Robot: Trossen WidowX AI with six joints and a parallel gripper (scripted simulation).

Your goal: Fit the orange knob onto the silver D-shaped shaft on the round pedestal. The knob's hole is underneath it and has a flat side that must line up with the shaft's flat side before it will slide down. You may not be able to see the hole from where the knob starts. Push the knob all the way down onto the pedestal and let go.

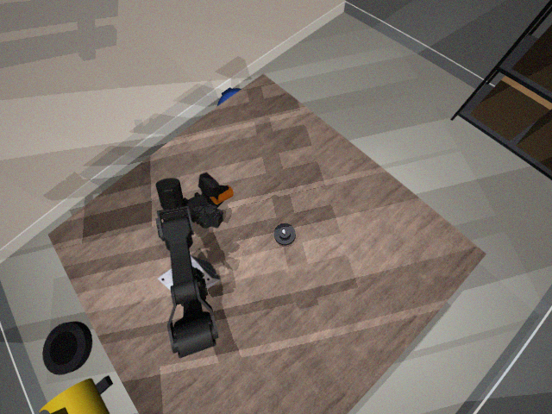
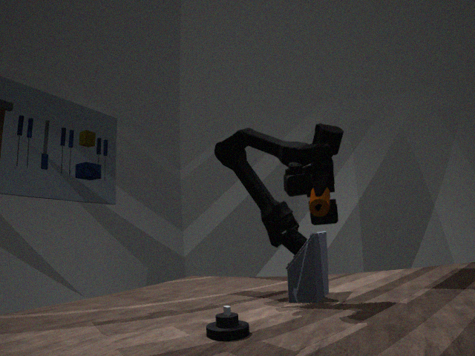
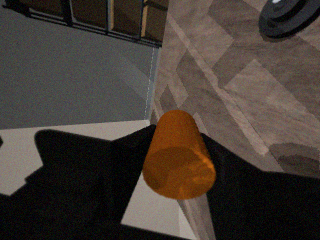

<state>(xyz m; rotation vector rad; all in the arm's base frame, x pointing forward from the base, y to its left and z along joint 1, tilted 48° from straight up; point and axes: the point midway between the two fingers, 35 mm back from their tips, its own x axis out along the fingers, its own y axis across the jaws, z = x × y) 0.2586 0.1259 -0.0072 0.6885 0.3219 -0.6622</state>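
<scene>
Right now my gripper tip is 70 mm short of the round black pedestal, 180 mm to the left of it and 220 mm above it. The rest, counted from my gripper tip: orange knob: 30 mm behind, 20 mm above.
</scene>
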